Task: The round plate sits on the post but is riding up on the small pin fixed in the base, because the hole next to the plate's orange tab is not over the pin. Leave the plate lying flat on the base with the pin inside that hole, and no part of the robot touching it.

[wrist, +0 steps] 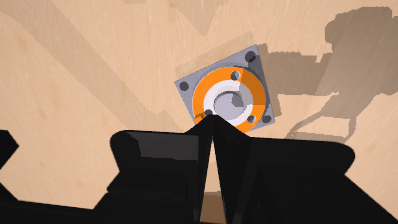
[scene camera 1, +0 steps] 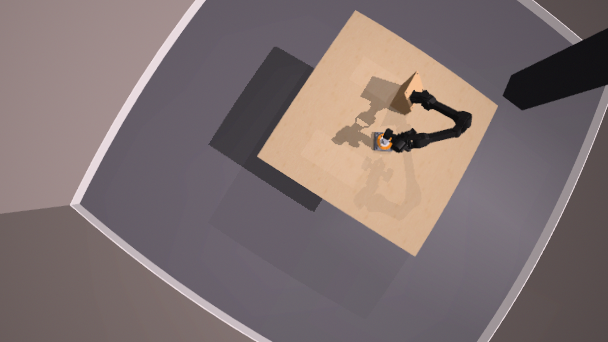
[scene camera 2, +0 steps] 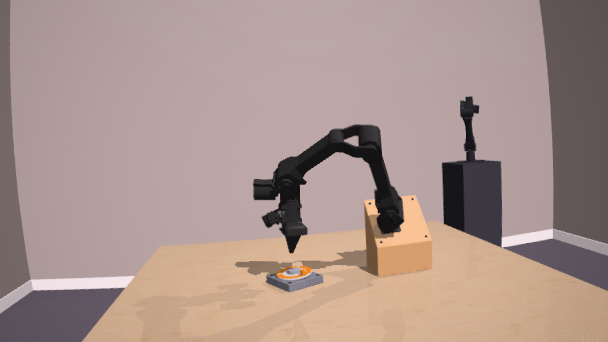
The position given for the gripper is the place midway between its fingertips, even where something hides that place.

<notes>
The gripper point(scene camera 2: 291, 253) is shut, with nothing in its grasp. Also in view: a square grey base point(scene camera 2: 289, 285).
The gripper shows as well in the wrist view point(wrist: 212, 119). The square grey base shows as well in the wrist view point(wrist: 249, 58).
</notes>
